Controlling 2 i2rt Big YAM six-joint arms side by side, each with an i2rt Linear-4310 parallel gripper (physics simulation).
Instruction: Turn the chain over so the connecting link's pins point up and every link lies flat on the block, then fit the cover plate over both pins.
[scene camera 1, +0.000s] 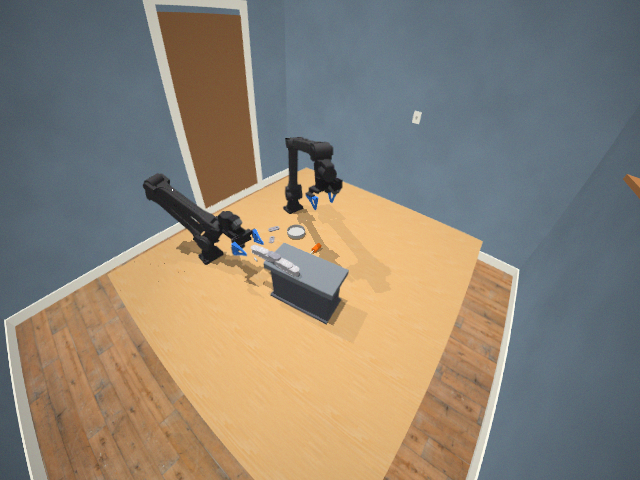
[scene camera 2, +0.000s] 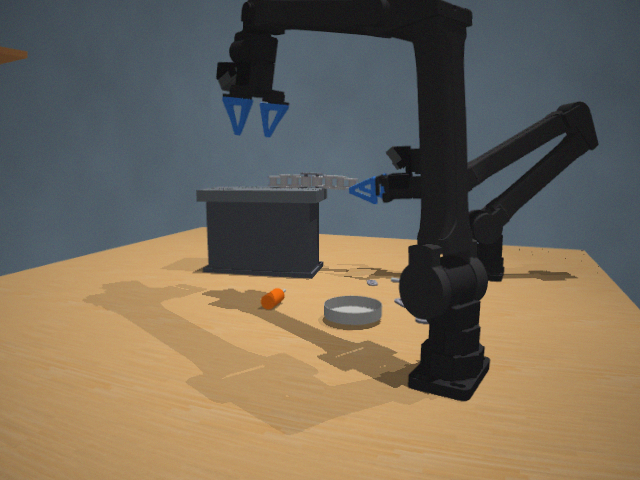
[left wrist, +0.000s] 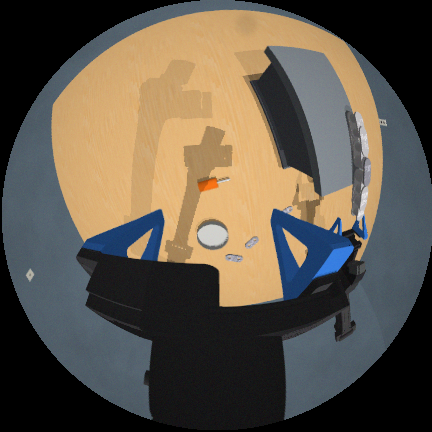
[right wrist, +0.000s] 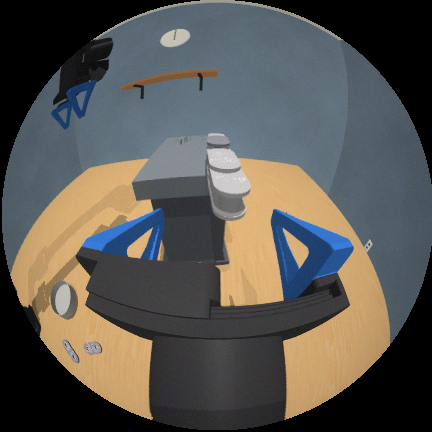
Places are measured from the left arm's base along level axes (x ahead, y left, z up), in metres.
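Pixels of known places: left gripper, fingertip midpoint: (scene camera 1: 323, 206) (scene camera 2: 252, 136) (left wrist: 216, 214) (right wrist: 72, 122); right gripper, fingertip midpoint: (scene camera 1: 255, 249) (scene camera 2: 354, 188) (left wrist: 351, 213) (right wrist: 217, 214); left arm's base, link origin: (scene camera 1: 293, 208) (scene camera 2: 450, 377); right arm's base, link origin: (scene camera 1: 211, 255).
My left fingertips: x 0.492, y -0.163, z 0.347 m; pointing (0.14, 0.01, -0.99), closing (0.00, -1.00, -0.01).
Observation:
Ahead of a thing's pixels: the offset from my left fingertips to its middle.
The pale grey chain (scene camera 1: 284, 262) (scene camera 2: 310, 180) (left wrist: 361, 172) (right wrist: 228, 175) lies along one edge of the top of the dark grey block {0.152 m ahead, 0.215 m right, 0.237 m down} (scene camera 1: 323, 272) (scene camera 2: 261, 235) (left wrist: 320, 120) (right wrist: 172, 160). One end sticks out past the block. The connecting link's pins cannot be made out. My right gripper (scene camera 1: 252, 249) (right wrist: 217, 214) is open and empty, level with that overhanging end and close to it. My left gripper (scene camera 1: 323, 205) (scene camera 2: 253, 135) (left wrist: 216, 214) is open and empty, high above the table. Small two-hole plates {0.299 m back, 0.125 m right, 0.345 m down} (left wrist: 252, 242) (right wrist: 92, 348) lie on the table; which is the cover plate is unclear.
A round grey dish {0.255 m back, 0.021 m left, 0.331 m down} (scene camera 1: 296, 238) (scene camera 2: 352, 317) stands on the table near the small plates. An orange-handled tool {0.068 m back, 0.013 m left, 0.332 m down} (scene camera 1: 316, 248) (scene camera 2: 272, 299) (left wrist: 208, 184) lies between the dish and the block.

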